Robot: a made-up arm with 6 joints.
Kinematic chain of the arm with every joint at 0, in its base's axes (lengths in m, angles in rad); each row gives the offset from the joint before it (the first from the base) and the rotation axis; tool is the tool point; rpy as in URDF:
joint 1: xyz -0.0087 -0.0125 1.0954 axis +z
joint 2: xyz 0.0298 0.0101 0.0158 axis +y
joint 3: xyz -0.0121 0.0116 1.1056 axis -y
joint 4: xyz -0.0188 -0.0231 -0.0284 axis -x
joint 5: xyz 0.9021 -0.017 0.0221 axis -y
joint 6: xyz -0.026 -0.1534 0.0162 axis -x
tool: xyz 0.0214 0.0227 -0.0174 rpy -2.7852 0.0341 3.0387
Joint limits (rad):
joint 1: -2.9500..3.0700
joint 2: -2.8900..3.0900
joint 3: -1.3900..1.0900
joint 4: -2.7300..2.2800
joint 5: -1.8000..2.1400
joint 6: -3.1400..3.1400
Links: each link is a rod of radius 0.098 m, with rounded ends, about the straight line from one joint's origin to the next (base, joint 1, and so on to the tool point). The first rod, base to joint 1, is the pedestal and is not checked.
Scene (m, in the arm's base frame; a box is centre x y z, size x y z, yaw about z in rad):
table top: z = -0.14
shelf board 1: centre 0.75 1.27 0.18 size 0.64 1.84 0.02 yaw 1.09
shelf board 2: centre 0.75 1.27 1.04 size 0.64 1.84 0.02 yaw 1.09
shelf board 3: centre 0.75 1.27 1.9 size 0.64 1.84 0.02 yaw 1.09
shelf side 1: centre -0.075 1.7 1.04 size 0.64 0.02 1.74 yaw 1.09
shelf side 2: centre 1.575 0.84 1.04 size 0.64 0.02 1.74 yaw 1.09
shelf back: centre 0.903 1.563 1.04 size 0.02 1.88 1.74 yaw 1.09
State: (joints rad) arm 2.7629 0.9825 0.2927 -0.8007 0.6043 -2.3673
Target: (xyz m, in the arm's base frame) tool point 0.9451 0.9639 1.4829
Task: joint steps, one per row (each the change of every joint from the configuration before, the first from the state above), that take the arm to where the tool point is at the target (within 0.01 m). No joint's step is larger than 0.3 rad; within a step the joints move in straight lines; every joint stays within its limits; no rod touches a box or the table.
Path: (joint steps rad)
1: -0.2712 -0.1203 -0.1531 0.0341 0.0527 0.0287
2: -0.2713 -0.1203 -0.1531 0.0342 0.0528 0.0288
3: -0.2712 -0.1204 -0.1532 0.0341 0.0527 0.0287
4: -0.2713 -0.1203 -0.1531 0.0341 0.0527 0.0287
5: -0.2820 -0.0519 -0.0308 -0.0512 -0.0617 -0.0502
6: -0.2821 -0.0520 -0.0308 -0.0512 -0.0617 -0.0503
7: -0.2820 -0.0519 -0.0308 -0.0512 -0.0617 -0.0503
8: 0.0448 0.1437 0.2534 0.0430 -0.0149 0.0050
9: 0.0448 0.1437 0.2535 0.0430 -0.0148 0.0049

